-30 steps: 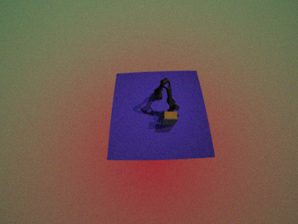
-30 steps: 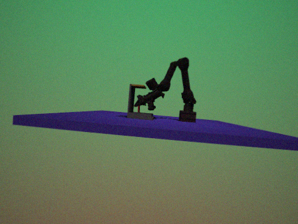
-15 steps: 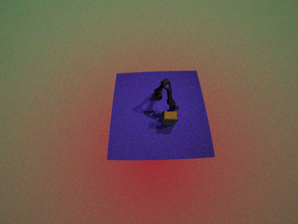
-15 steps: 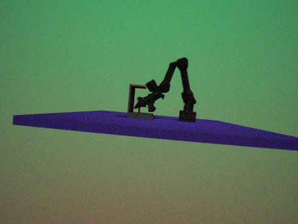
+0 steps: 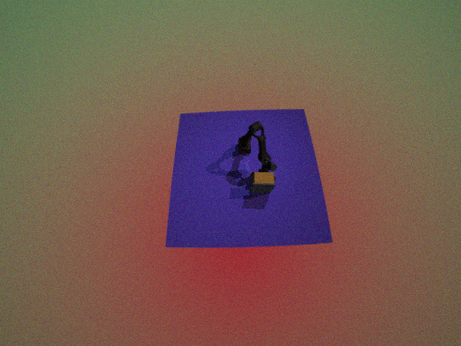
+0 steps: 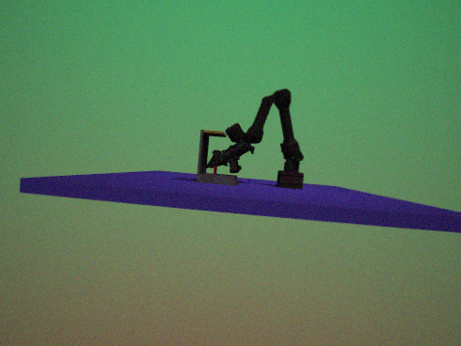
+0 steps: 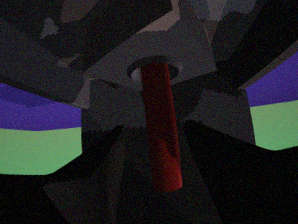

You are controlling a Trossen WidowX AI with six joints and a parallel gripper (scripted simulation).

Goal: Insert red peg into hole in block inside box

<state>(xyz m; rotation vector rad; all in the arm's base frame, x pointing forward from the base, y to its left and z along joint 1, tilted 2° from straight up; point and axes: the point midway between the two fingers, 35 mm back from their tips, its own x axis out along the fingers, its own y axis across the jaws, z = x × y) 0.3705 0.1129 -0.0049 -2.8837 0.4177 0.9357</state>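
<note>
My gripper tip is now 30 mm past the red peg, 10 mm to the right of it and 10 mm above it. The rest, counted from my gripper tip: orange roof (150 mm above, 20 mm behind, 10 mm to the left); then dark back wall (50 mm above, 30 mm ahead).
</note>
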